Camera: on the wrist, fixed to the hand. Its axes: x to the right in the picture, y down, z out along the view.
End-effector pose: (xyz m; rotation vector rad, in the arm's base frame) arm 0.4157 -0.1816 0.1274 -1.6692 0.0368 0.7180
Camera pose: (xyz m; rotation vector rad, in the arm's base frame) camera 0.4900 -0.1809 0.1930 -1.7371 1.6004 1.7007
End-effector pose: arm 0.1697 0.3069 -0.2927 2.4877 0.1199 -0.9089
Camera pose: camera 0.1913 0.3982 -0.3244 1.5970 -1.3248 0.0888
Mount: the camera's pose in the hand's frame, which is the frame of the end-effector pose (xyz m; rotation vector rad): 0.0292 -0.0881 -0.0347 -0.2684 0.2196 1.5813
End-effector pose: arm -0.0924 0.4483 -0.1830 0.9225 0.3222 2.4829
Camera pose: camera -0.1044 0.5371 -0.2254 -0.4895 0.5991 -2.0703
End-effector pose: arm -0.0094 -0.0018 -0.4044 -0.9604 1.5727 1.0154
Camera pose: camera 0.0561 -0.0667 -0.4408 -0.2560 -2.1918 -2.0476
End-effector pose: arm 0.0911 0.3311 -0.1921 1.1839 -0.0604 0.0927
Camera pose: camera 0.1293 0.3315 -0.2835 0.6023 -0.7799 1.5403
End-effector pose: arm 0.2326 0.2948 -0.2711 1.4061 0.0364 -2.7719
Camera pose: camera 0.2398 0.3835 -0.3146 0.9059 -0.4533 -1.2444
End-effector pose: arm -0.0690 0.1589 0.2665 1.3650 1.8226 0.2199
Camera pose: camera -0.1581 0.1604 0.2232 2.2960 0.4055 1.3666
